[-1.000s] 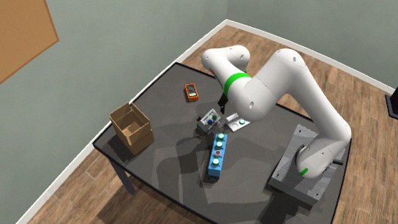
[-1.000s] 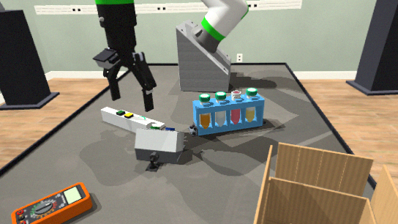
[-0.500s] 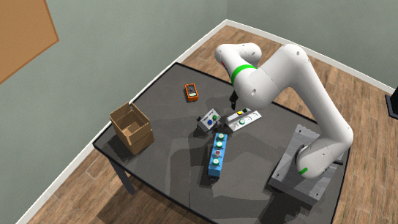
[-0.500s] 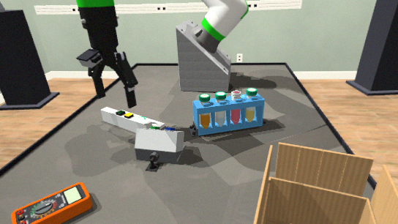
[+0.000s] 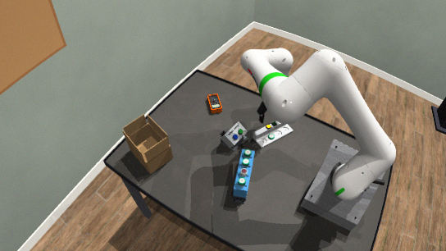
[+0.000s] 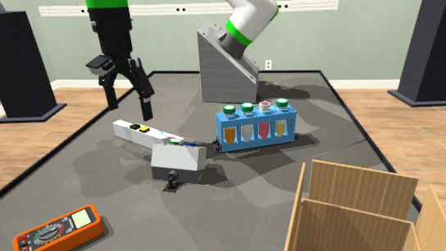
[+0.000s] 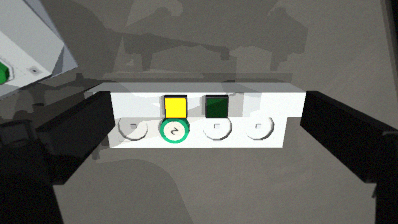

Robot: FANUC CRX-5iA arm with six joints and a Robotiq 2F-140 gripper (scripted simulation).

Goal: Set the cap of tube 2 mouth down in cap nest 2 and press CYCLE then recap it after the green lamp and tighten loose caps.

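My gripper is now 3 cm past the cap 2, 6 cm to the right of it and 9 cm above it. The rest, counted from my hand: blue key 13 cm ahead, 18 cm to the left, 4 cm below; green key 12 cm ahead, 14 cm to the left, 4 cm below; key housing 15 cm ahead, 16 cm to the left, 5 cm below.
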